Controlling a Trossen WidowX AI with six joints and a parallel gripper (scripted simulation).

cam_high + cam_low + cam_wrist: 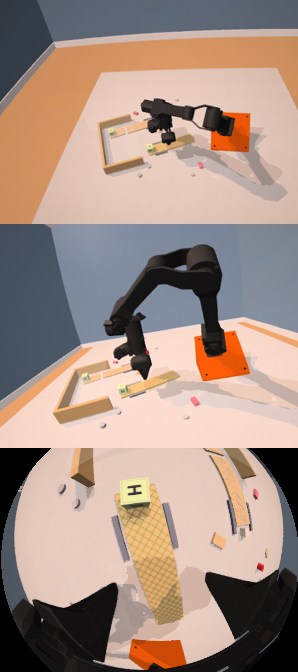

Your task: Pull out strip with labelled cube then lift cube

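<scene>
Right now the strip is 1 cm behind my gripper tip and 5 cm below it.
</scene>
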